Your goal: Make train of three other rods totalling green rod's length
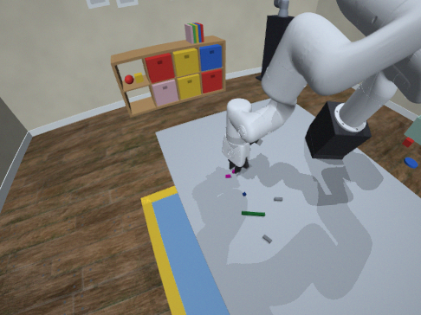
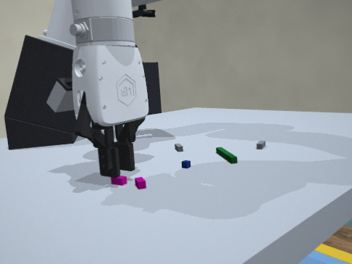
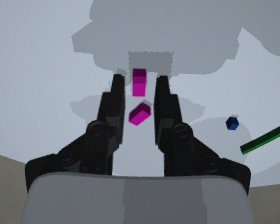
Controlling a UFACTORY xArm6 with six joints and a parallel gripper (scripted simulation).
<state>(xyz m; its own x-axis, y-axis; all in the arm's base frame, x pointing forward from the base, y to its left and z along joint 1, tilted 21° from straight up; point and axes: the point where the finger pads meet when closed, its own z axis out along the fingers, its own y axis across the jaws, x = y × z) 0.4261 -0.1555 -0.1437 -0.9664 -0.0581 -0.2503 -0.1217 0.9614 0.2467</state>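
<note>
The blue rod is 4 cm ahead of my hand, 11 cm to the left of it and 3 cm below it. The rest, counted from my hand: green rod (6 cm ahead, 19 cm to the left, 3 cm below).
</note>
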